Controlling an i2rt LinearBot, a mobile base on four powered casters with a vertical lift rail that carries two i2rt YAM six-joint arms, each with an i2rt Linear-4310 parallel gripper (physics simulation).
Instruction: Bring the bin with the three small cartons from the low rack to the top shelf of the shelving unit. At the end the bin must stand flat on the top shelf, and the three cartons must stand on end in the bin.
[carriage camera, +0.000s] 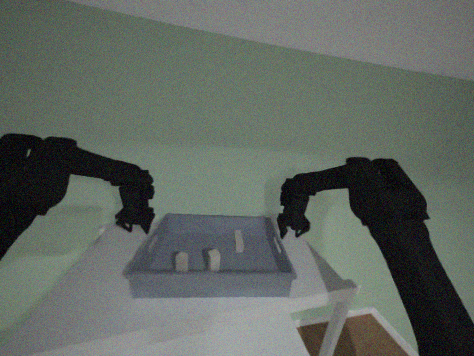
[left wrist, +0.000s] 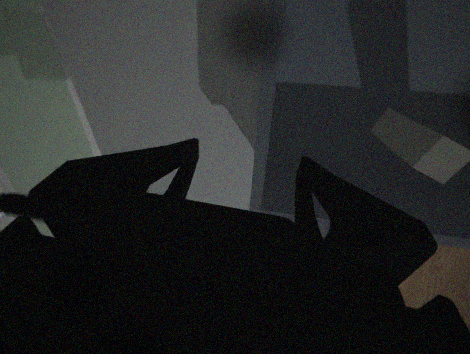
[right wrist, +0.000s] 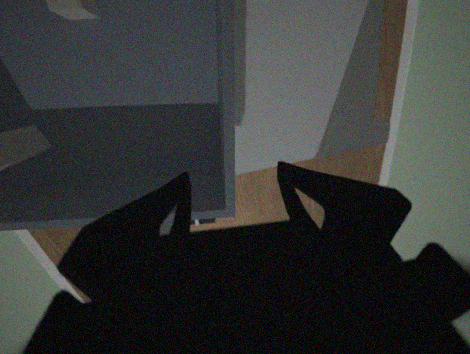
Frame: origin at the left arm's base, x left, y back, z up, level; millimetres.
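Seen in the pictures: left gripper, fingertip midpoint: (carriage camera: 139, 232) (left wrist: 248, 156); right gripper, fingertip midpoint: (carriage camera: 288, 237) (right wrist: 233, 174).
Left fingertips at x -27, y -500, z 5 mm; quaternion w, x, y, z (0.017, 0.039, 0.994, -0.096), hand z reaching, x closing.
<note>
A point is followed by its place in that frame.
The grey-blue bin (carriage camera: 210, 287) @(x -311, y -400, z -151 mm) (left wrist: 310, 117) @(x -88, y -481, z -199 mm) (right wrist: 125, 155) @(x -453, y -444, z -199 mm) rests on the white top shelf (carriage camera: 90, 287) @(x 138, y -444, z -201 mm) (left wrist: 150, 100) @(x 144, y -485, z -201 mm) (right wrist: 280, 95) @(x -713, y -534, z -201 mm) and looks flat. Three small pale cartons (carriage camera: 181, 261) @(x -192, y -459, z -92 mm) (carriage camera: 214, 260) @(x -319, y -456, z -83 mm) (carriage camera: 239, 241) @(x -439, y -668, z -161 mm) appear to stand on end in it, two near its front and one farther back at the right. Parts of cartons also show in the wrist views. My left gripper (carriage camera: 139, 232) @(x -27, y -500, z 5 mm) (left wrist: 248, 156) @(x -27, y -500, z 5 mm) is partly open and empty, near the bin's left rim. My right gripper (carriage camera: 290, 236) @(x -614, y -491, z 7 mm) (right wrist: 233, 174) @(x -614, y -491, z 7 mm) is partly open and empty, near its right rim. The exact gap to the rims is unclear.
A white post (carriage camera: 336, 322) @(x -902, y -450, z -422 mm) of the shelving unit stands at the lower right of the carriage view, with a lower shelf (carriage camera: 235, 335) @(x -464, y -622, z -811 mm) beneath the top one. Brown floor (carriage camera: 367, 332) @(x -1955, y -1062, z -1573 mm) lies beyond the post. A green wall (carriage camera: 225, 110) @(x -325, y -994, z 504 mm) rises behind the unit.
</note>
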